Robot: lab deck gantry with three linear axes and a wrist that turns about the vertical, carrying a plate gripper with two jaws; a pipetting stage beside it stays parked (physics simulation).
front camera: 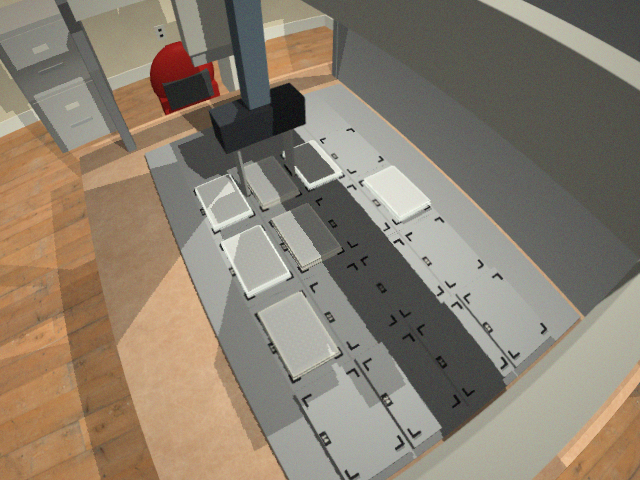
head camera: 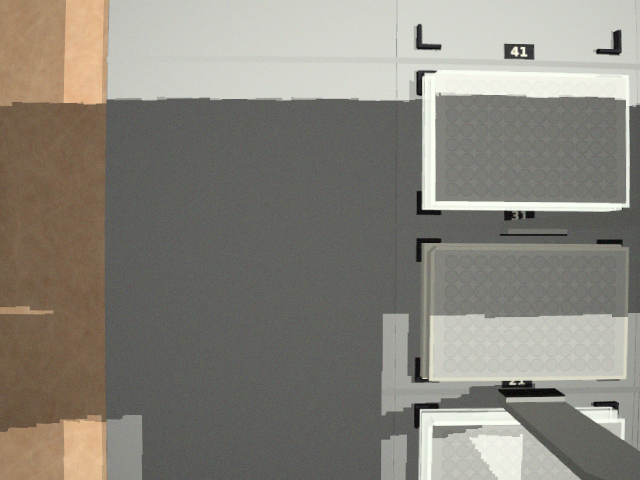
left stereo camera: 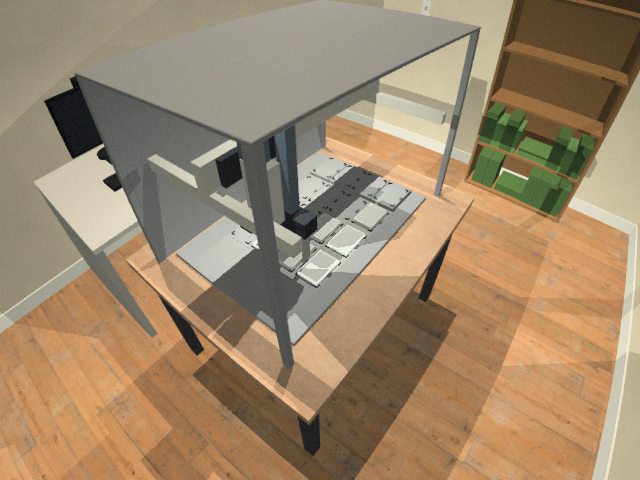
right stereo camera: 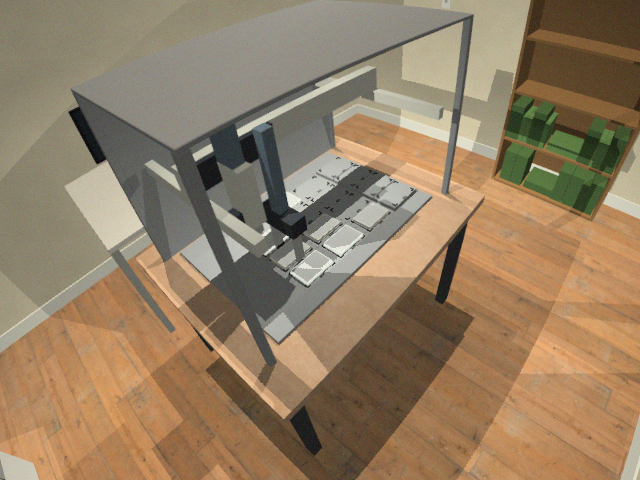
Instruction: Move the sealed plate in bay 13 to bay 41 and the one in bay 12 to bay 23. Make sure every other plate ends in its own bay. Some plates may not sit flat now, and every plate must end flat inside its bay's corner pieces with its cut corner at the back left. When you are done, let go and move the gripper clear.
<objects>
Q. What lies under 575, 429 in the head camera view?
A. My gripper.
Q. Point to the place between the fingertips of my gripper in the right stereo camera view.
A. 290, 252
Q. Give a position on a cream-edged plate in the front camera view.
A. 302, 342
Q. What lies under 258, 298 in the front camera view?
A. A bay 12.
</objects>
